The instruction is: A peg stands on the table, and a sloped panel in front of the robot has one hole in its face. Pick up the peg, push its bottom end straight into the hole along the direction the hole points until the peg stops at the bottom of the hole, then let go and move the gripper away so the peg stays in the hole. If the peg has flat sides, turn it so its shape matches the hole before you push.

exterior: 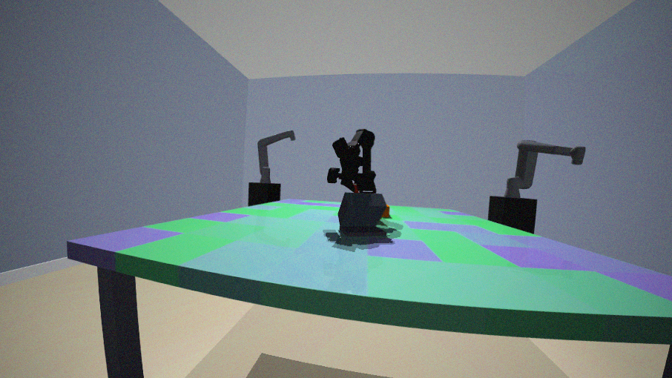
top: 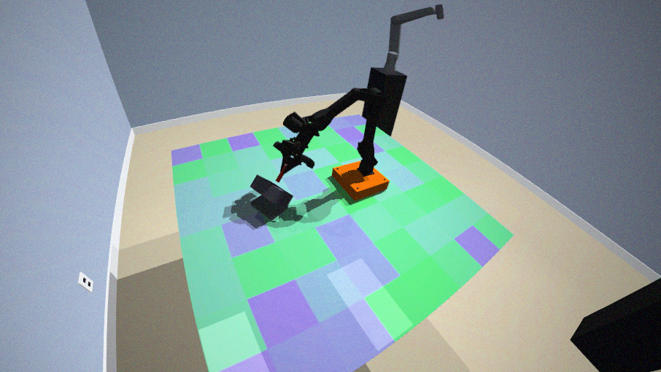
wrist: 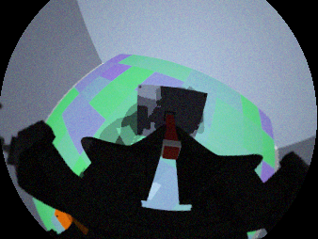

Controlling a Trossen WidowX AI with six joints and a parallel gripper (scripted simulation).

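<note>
Now: gripper tip 6 cm above the dark grey sloped panel, 5 cm short of it and 3 cm to the right of it. Also, from my gripper tip: red peg (1 cm to the right, 1 cm behind, 1 cm above).
</note>
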